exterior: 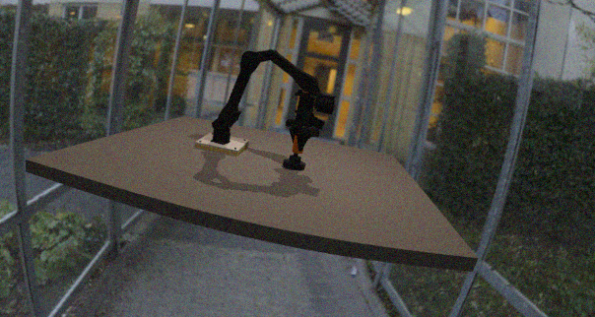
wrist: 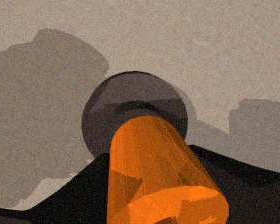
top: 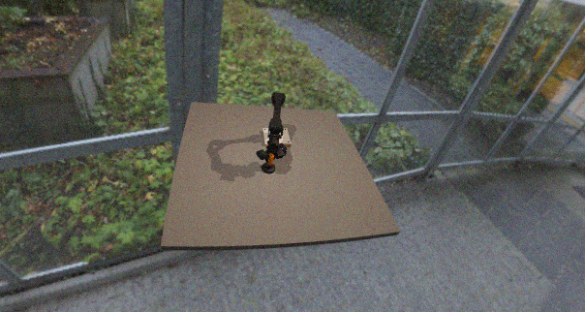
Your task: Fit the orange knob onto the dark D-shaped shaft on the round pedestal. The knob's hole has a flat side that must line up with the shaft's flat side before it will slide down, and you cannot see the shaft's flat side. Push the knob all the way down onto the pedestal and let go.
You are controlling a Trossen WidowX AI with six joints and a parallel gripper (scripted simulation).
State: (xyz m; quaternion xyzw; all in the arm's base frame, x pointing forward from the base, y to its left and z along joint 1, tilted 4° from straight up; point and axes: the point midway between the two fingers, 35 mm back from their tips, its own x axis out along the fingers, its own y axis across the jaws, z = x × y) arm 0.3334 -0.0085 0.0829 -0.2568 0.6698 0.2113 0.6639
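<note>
My gripper tip is 40 mm above the dark round pedestal. From my gripper tip the other things lie so: orange knob 20 mm above.
</note>
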